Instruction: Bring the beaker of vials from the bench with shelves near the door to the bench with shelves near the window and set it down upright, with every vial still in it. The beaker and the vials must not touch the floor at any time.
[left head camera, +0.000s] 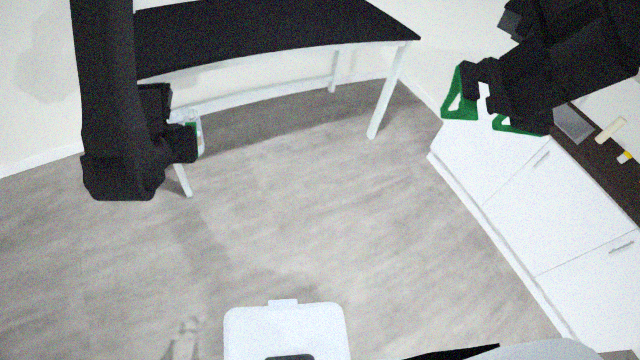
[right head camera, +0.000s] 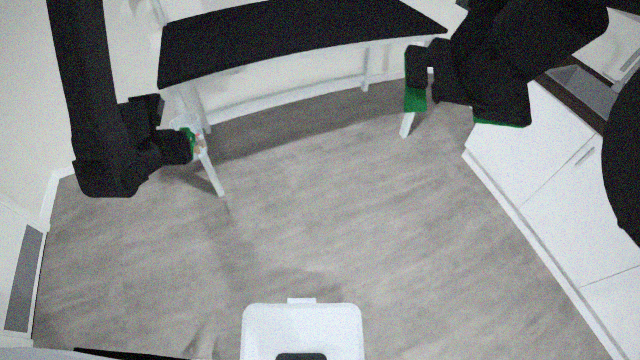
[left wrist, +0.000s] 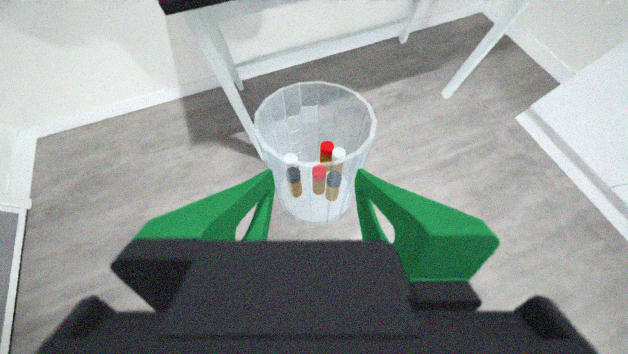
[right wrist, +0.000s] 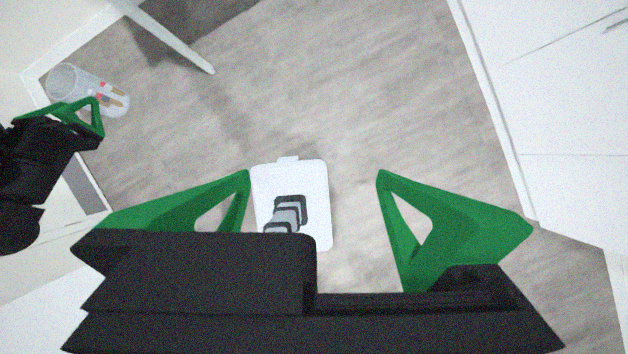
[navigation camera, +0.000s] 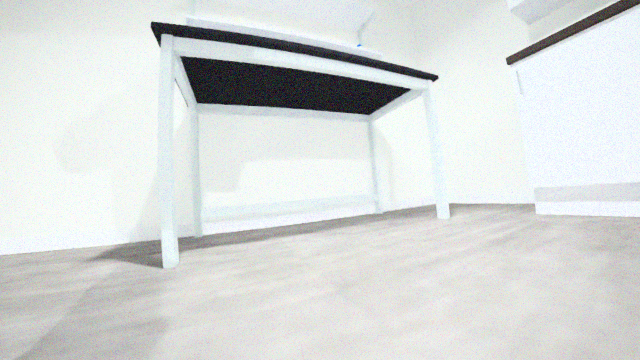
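A clear beaker (left head camera: 201, 139) (right head camera: 200, 144) (left wrist: 316, 117) (right wrist: 70, 82) is held between the green fingers of my left gripper (left wrist: 314, 177), above the floor. In the left wrist view several vials (left wrist: 319, 181) with red, white and dark caps stand inside it, near the bottom. The beaker looks about upright. My right gripper (left head camera: 485, 121) (right head camera: 449, 112) (right wrist: 313, 176) is open and empty, well to the right of the beaker. A bench (left head camera: 275, 30) (right head camera: 300, 35) (navigation camera: 300, 46) with a black top and pale legs stands ahead; whether it is the door or window bench I cannot tell.
A low white shelf (navigation camera: 270, 30) runs behind the black top. White cabinets (left head camera: 540, 210) (right head camera: 565, 200) (right wrist: 565, 100) (navigation camera: 585, 125) with a dark counter stand at the right, close to my right gripper. My white base (left head camera: 285, 325) (right head camera: 300, 325) (right wrist: 317, 200) shows low in the head views. Walls stand behind and at the left.
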